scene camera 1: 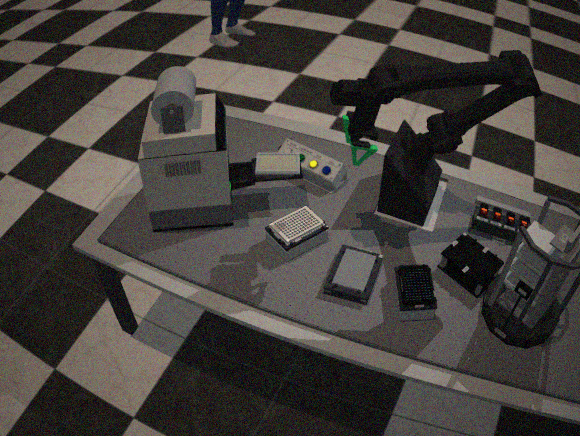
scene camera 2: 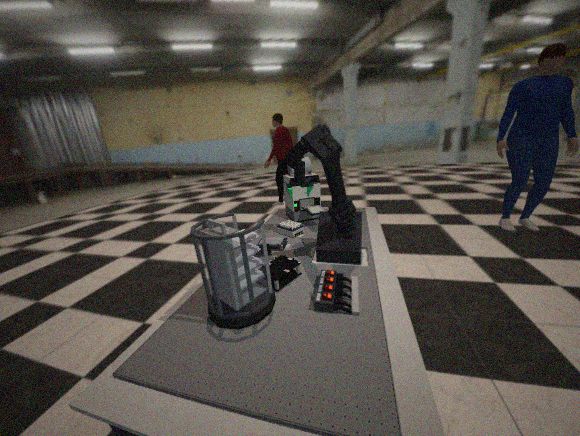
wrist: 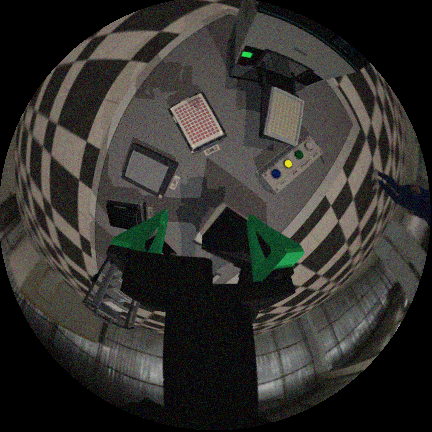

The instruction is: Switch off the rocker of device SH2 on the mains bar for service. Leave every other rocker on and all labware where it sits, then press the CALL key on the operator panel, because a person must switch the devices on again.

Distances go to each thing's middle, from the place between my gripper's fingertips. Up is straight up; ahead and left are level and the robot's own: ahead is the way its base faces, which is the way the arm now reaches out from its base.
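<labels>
There is the wire-caged cylinder rack [scene camera 1: 522, 306], which lies 60 mm ahead of my hand, 600 mm to the left of it and 90 mm below it. As for the shaker unit labelled SH2 [scene camera 1: 301, 245], my gripper is 100 mm to the left of it and 110 mm short of it, and 240 mm above it. Going by their middles, the shaker unit labelled SH2 is the nearest to my gripper of the things named here.
</labels>
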